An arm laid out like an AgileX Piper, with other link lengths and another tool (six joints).
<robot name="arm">
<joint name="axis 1" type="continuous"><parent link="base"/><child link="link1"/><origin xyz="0 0 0.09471" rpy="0 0 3.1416"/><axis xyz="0 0 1"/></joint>
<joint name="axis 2" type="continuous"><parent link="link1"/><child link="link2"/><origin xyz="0 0 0" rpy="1.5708 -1.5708 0"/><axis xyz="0 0 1"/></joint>
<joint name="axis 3" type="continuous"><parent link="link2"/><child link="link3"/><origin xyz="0.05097 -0.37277 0" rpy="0 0 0"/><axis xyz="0 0 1"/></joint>
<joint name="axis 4" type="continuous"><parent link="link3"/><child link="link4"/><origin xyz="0.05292 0.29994 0" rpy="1.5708 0 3.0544"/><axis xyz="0 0 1"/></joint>
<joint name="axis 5" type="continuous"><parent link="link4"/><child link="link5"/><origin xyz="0 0 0" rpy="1.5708 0 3.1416"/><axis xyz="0 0 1"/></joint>
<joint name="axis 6" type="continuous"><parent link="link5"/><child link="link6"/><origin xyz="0 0.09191 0" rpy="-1.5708 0 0"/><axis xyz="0 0 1"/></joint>
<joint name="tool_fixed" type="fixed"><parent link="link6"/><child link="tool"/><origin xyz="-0.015 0.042 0.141" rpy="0 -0.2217 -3.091"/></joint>
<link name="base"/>
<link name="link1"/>
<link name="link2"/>
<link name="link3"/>
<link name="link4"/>
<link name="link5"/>
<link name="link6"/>
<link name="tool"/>
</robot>
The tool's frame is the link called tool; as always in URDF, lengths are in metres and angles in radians. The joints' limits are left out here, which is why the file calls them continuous.
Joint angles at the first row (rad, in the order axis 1, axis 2, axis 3, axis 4, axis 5, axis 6):
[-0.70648 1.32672 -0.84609 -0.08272 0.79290 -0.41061]
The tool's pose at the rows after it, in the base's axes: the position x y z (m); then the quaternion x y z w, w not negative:
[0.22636 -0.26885 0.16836 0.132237 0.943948 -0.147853 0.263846]
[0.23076 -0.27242 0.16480 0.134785 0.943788 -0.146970 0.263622]
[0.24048 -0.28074 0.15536 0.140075 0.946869 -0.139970 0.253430]
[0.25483 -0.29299 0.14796 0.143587 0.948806 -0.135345 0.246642]
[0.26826 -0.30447 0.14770 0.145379 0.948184 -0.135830 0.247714]
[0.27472 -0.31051 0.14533 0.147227 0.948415 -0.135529 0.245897]
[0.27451 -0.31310 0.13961 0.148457 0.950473 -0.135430 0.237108]
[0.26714 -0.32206 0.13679 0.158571 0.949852 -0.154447 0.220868]
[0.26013 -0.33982 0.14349 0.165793 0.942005 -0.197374 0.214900]
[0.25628 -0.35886 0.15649 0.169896 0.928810 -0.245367 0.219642]
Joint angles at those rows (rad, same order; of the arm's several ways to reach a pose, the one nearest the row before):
[-0.70649 1.32671 -0.84609 -0.08272 0.76800 -0.40630]
[-0.70648 1.34680 -0.85237 -0.08273 0.75596 -0.40041]
[-0.70646 1.40419 -0.88167 -0.08273 0.75440 -0.39108]
[-0.70648 1.47058 -0.92815 -0.08272 0.75205 -0.38482]
[-0.70648 1.51619 -0.97592 -0.08273 0.75205 -0.38103]
[-0.70648 1.54355 -0.99940 -0.08518 0.75208 -0.37582]
[-0.70648 1.56159 -1.00301 -0.09839 0.75404 -0.36534]
[-0.70648 1.57719 -1.00388 -0.17273 0.75407 -0.29382]
[-0.70648 1.58344 -1.00386 -0.30136 0.72808 -0.18275]
[-0.70647 1.58345 -1.00546 -0.44277 0.69387 -0.06128]

